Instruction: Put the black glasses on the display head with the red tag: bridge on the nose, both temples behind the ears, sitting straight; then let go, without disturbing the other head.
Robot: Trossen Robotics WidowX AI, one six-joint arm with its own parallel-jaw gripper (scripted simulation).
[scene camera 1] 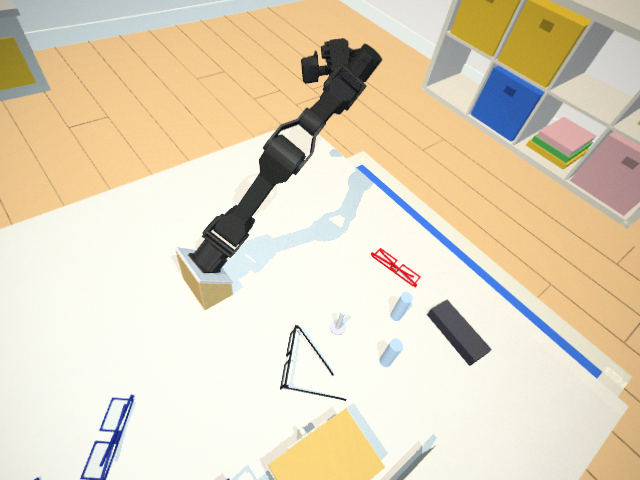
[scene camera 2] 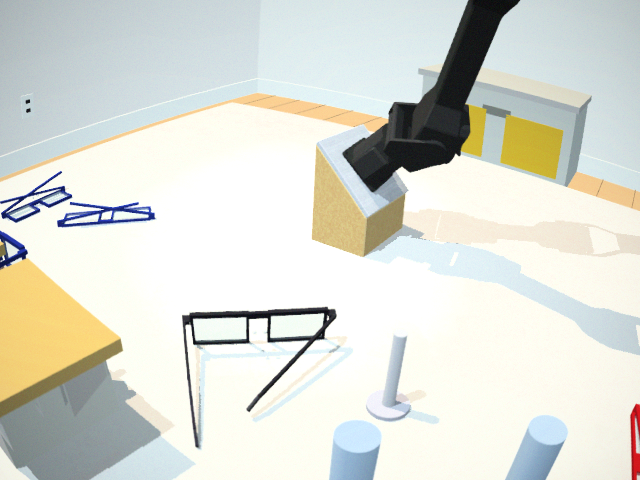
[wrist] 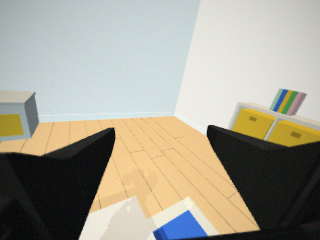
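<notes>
My gripper holds nothing, and it is open. The wrist view shows the gripper too. There is a dark case that I can see, and a grey post as well.
</notes>
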